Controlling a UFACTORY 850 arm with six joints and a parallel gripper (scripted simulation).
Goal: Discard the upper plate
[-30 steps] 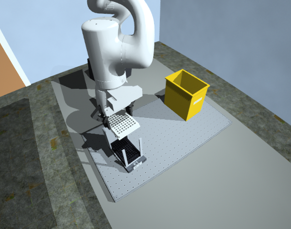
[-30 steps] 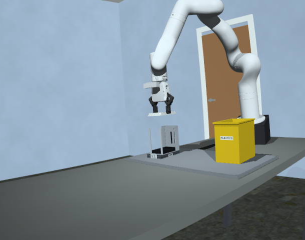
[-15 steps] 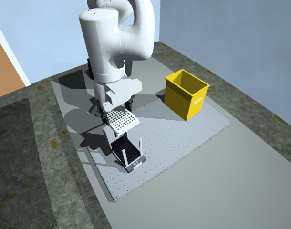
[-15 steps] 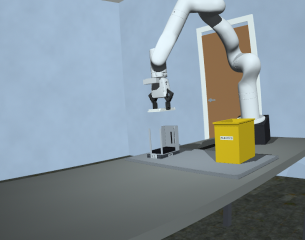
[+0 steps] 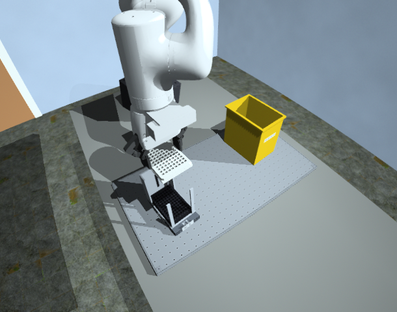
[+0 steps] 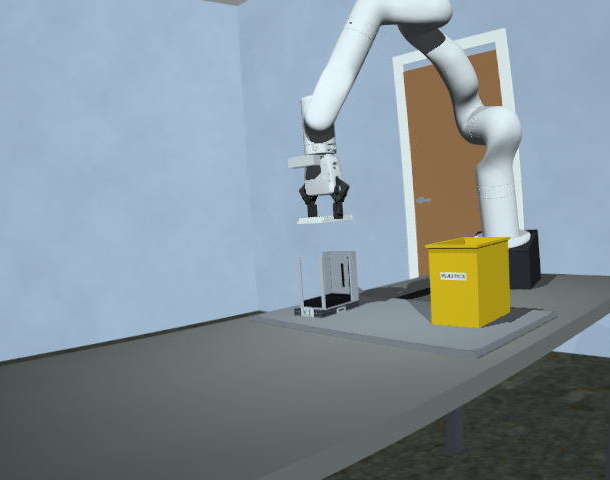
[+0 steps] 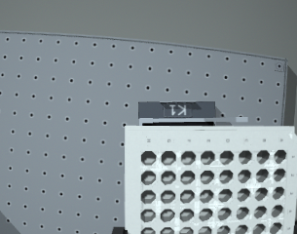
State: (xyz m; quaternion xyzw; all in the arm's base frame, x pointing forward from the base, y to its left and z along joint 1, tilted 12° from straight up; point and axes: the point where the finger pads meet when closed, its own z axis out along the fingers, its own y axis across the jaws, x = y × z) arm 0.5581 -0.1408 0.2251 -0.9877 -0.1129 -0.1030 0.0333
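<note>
The yellow plastics bin lies 130 mm behind my hand, 380 mm to the left of it and 170 mm below it. Round my hand: white 96-well plate 10 mm below; black 96-well plate 10 mm to the right, 230 mm below.
</note>
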